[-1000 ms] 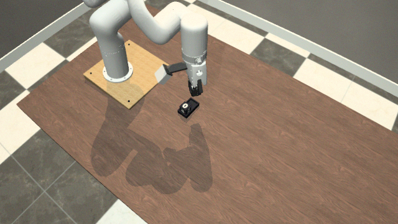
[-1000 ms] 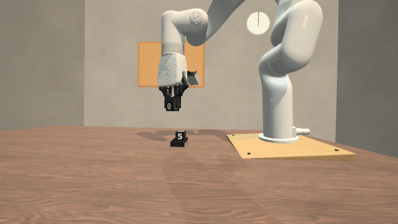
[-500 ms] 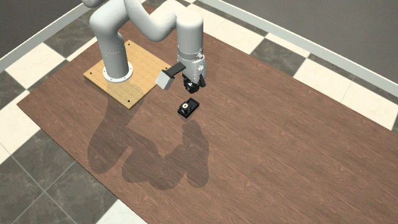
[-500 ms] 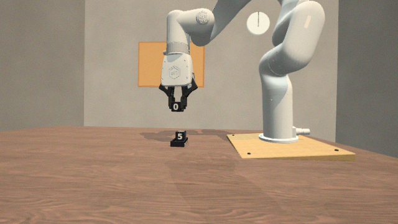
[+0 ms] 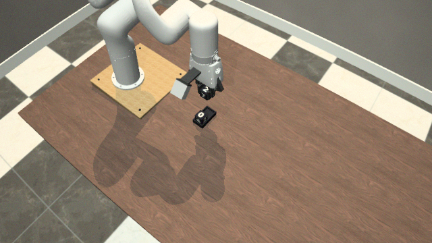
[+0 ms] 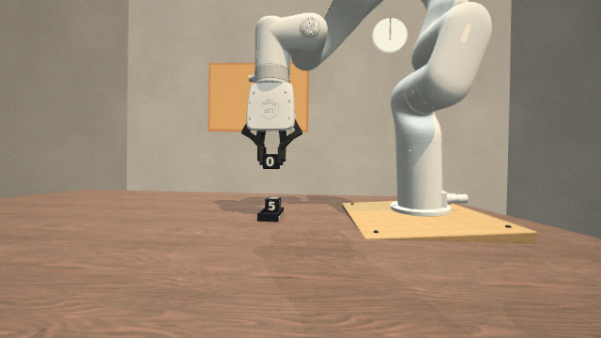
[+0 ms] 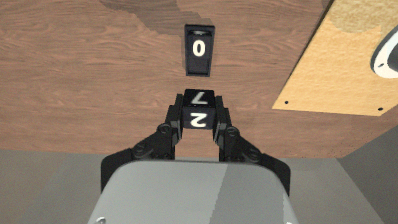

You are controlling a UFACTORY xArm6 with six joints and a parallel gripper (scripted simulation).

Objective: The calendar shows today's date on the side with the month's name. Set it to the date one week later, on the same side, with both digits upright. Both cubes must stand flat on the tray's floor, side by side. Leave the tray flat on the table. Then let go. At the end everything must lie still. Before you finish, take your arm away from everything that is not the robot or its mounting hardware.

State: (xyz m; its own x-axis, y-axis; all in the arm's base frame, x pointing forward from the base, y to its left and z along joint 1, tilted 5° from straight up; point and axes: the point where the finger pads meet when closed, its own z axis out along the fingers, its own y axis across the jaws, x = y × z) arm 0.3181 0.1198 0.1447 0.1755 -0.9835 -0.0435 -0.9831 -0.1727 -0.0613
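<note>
My hand is 1 cm short of the black cube, 3 cm to the left of it and 11 cm above it. From my hand the other things lie so: black tray: 2 cm to the right, 13 cm below.
</note>
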